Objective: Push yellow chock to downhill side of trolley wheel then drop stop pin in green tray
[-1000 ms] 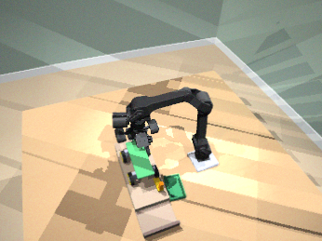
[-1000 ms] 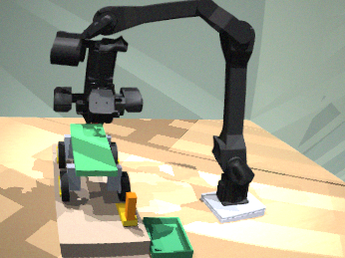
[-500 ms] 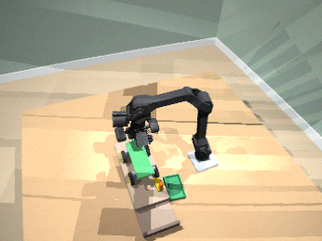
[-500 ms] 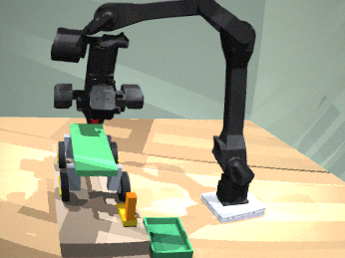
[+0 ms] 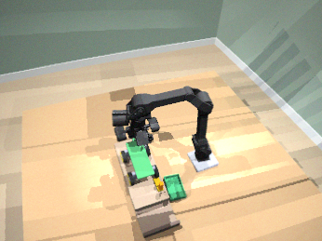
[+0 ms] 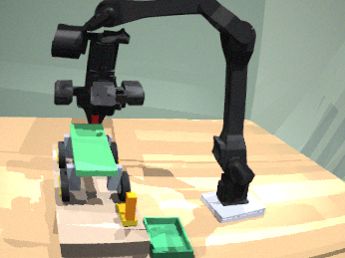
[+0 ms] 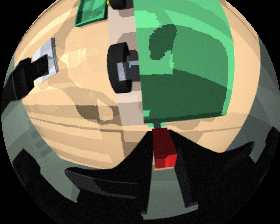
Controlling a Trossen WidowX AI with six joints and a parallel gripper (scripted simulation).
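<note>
My gripper tip is 7 cm past the chock, 21 cm to the right of it and 7 cm above it. The rest, counted from my gripper tip: trolley (11 cm to the left, 4 cm below); then red-headed stop pin (right at my gripper tip).
</note>
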